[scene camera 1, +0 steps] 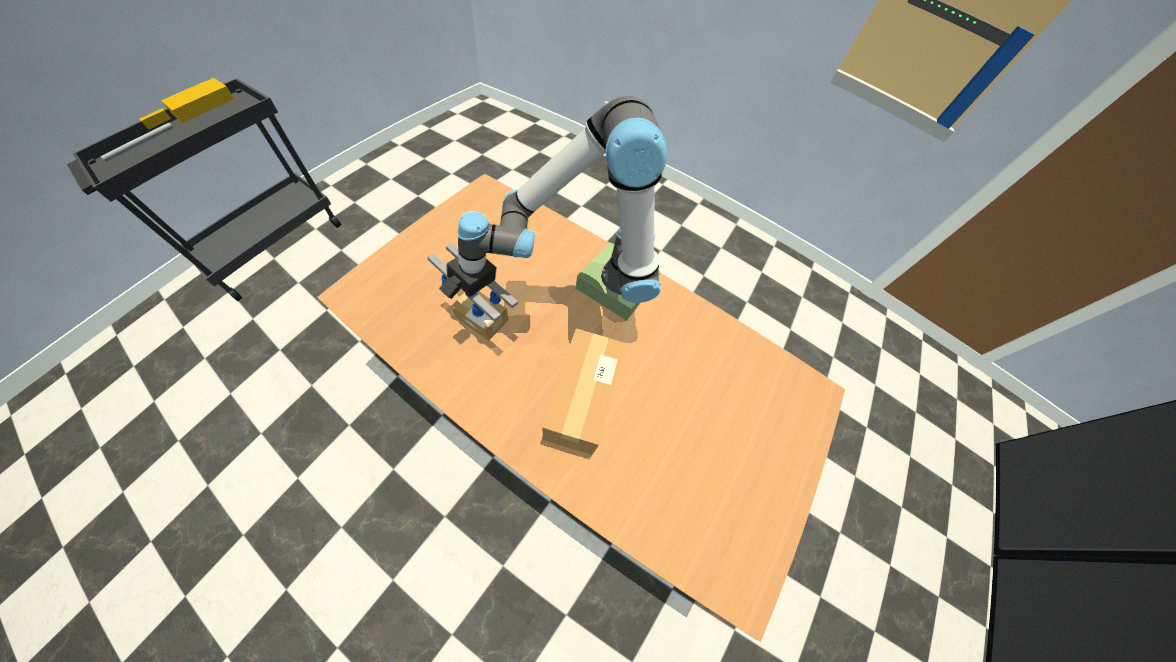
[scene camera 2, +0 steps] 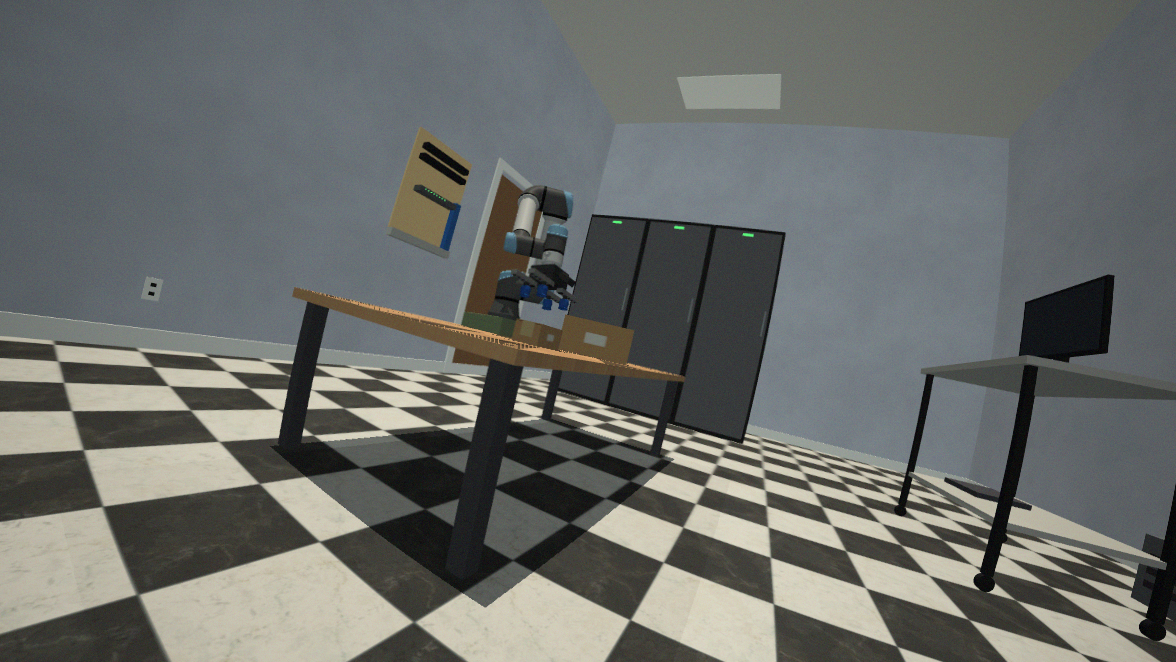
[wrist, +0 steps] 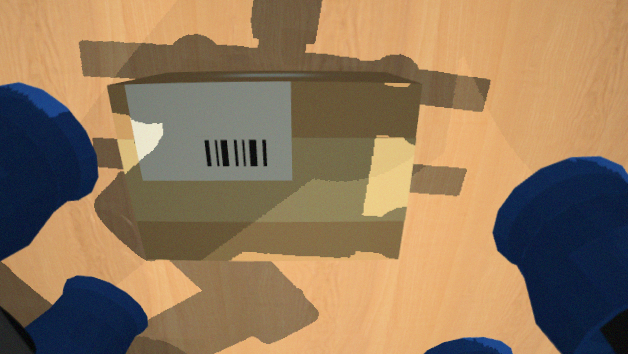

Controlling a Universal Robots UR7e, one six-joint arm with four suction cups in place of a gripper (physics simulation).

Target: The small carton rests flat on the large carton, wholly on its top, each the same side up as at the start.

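Places are measured from the arm's base along level axes (x ahead, y left, z up), in millimetres.
Pixels of known places: hand at its tool point: [scene camera 2: 544,302] [wrist: 283,279]; arm's base at its link origin: [scene camera 2: 503,319].
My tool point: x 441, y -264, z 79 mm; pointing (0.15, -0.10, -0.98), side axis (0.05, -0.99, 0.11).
Ahead of a thing's pixels: the offset from my tool point to its top centre.
The small carton @(dx -3, dy +13, dz -76 mm) [scene camera 1: 491,325] [scene camera 2: 539,333] [wrist: 325,200] lies on the wooden table [scene camera 1: 699,460] [scene camera 2: 395,318], its barcode label facing up in the wrist view. The large carton @(dx -34, dy +453, dz +2 mm) [scene camera 1: 580,394] [scene camera 2: 610,335] lies apart from it on the table, a pale tape strip and a white label on top; it does not show in the wrist view. My gripper [scene camera 1: 470,293] [scene camera 2: 544,296] hangs above the small carton with a visible gap, suction cups downward, holding nothing. A blue cup [wrist: 45,150] shows left of the carton in the wrist view, another [wrist: 565,225] right of it. Shadows cover much of the carton's top.
A green block [scene camera 1: 594,285] [scene camera 2: 492,323] lies on the table beside the arm's base. A dark cart [scene camera 1: 197,149] with a yellow box [scene camera 1: 199,99] stands beyond the table. Dark cabinets [scene camera 1: 1086,493] [scene camera 2: 748,337] and a desk [scene camera 2: 1069,374] with a monitor [scene camera 2: 1066,319] stand away from it.
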